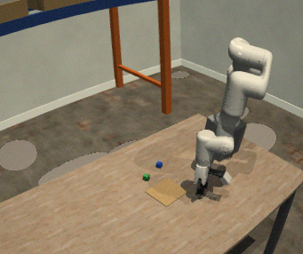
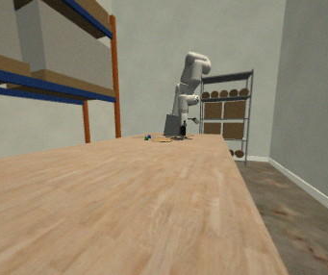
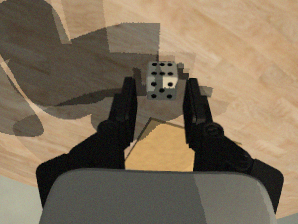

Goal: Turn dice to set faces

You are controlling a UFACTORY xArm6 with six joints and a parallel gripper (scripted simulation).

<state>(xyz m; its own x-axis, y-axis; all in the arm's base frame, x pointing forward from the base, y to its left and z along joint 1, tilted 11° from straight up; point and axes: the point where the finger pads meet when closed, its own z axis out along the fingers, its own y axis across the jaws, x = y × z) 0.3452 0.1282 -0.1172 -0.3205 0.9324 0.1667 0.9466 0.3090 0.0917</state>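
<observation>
The white die is 40 mm below my hand. From my hand the other things lie so: blue die: 40 mm behind, 290 mm to the right, 40 mm below; then green die: 80 mm ahead, 270 mm to the right, 40 mm below; then tan mat: 80 mm ahead, 140 mm to the right, 50 mm below.
</observation>
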